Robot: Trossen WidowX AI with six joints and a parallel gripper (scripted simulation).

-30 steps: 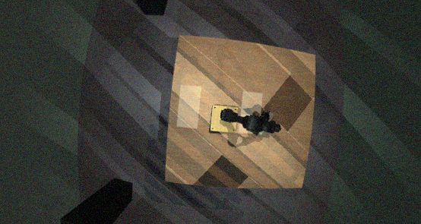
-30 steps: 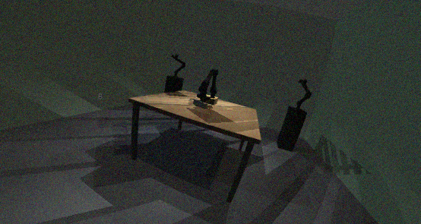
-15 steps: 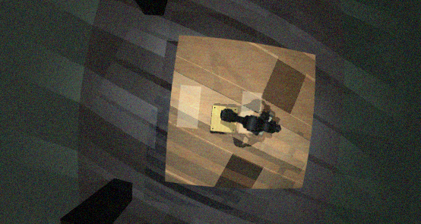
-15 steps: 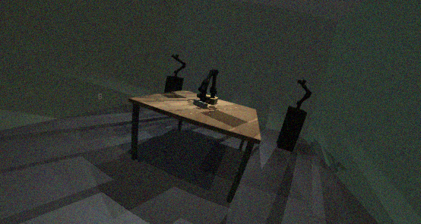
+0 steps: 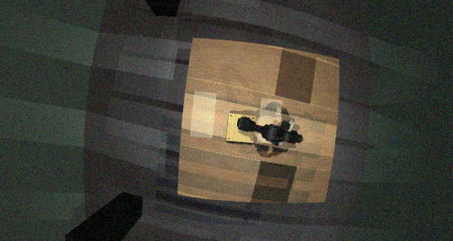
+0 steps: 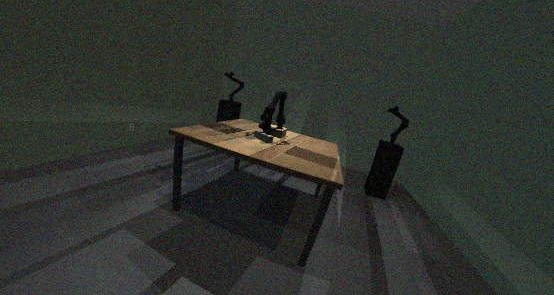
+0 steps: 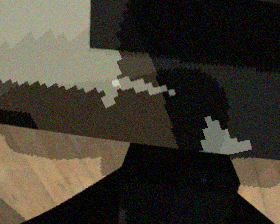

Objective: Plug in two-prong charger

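Right now my gripper tip is 20 mm short of the black charger, 10 mm to the left of it and 10 mm below it.
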